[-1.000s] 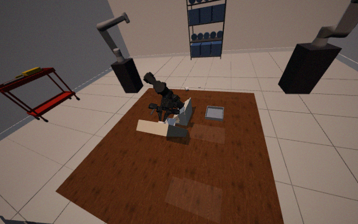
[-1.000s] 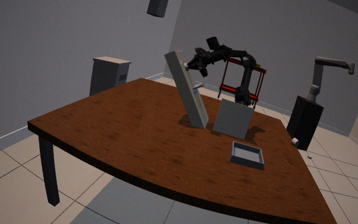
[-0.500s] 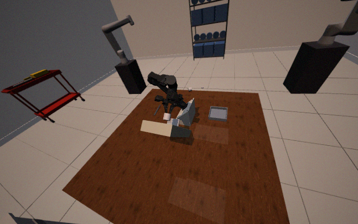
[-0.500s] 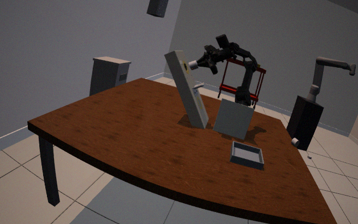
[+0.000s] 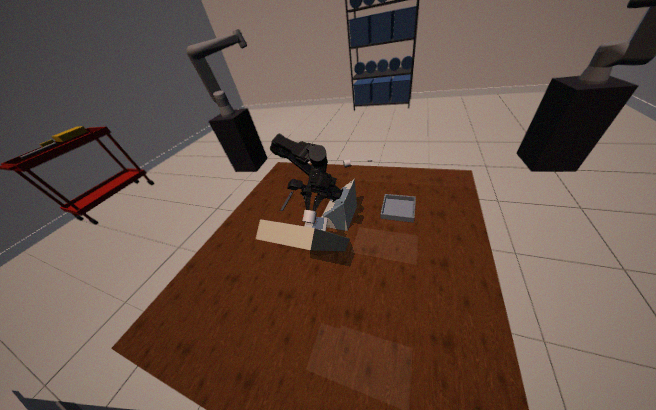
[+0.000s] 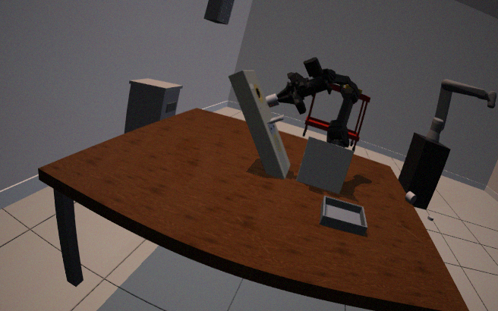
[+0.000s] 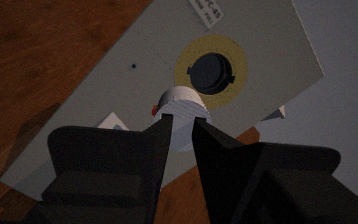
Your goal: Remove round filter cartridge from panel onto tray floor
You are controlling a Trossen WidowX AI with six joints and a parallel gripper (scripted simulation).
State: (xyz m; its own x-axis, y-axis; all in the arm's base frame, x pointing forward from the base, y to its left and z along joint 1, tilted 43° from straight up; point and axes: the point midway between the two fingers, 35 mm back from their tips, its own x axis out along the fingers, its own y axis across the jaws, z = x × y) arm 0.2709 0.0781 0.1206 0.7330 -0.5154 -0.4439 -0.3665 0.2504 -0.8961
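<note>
The round cartridge lies 1 cm ahead of my gripper tip and 1 cm below it. Round my gripper tip: grey tray (31 cm behind, 32 cm to the left, 26 cm below); service panel (4 cm ahead, 1 cm to the right, 8 cm below).
</note>
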